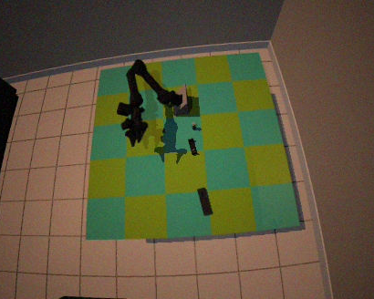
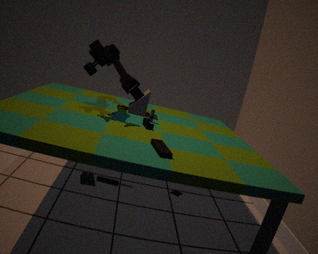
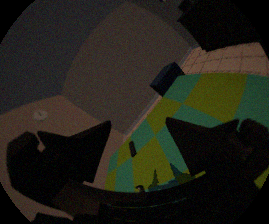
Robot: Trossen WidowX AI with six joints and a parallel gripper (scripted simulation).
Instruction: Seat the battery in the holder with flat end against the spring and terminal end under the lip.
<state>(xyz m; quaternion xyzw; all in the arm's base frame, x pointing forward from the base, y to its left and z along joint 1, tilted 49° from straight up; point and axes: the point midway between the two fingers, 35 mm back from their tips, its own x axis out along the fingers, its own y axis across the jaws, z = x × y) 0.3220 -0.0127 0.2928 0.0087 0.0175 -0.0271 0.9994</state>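
The battery is 31 cm to the left of my gripper tip, 23 cm below it and 19 cm behind it.
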